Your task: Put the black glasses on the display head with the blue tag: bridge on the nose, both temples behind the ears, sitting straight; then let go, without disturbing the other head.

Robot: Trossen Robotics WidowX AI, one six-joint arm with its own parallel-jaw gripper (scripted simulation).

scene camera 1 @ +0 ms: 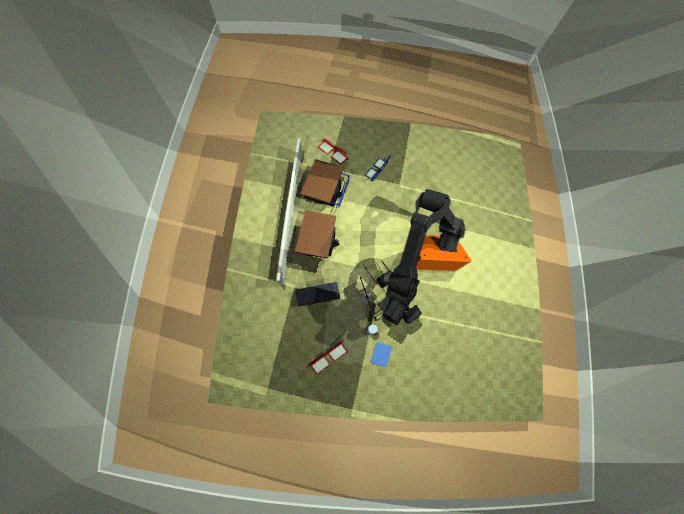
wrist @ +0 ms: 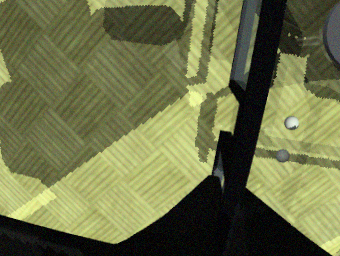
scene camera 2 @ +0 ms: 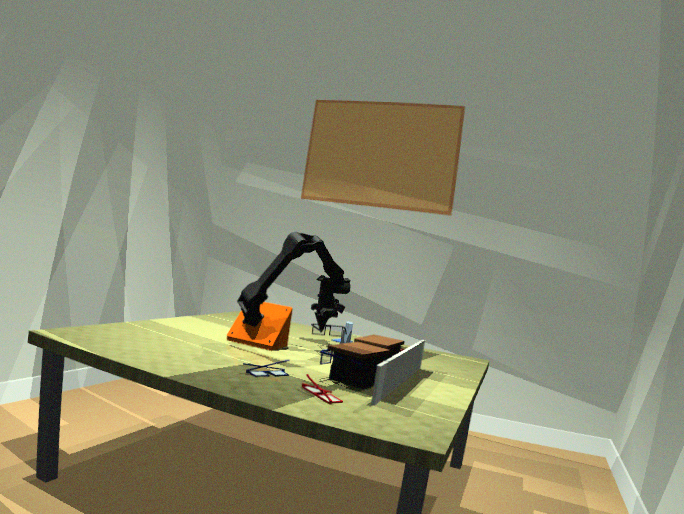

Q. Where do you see a black case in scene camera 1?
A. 326,292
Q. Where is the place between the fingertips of my gripper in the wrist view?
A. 219,188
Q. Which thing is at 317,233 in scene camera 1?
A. A display head.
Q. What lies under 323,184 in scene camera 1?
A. A display head.
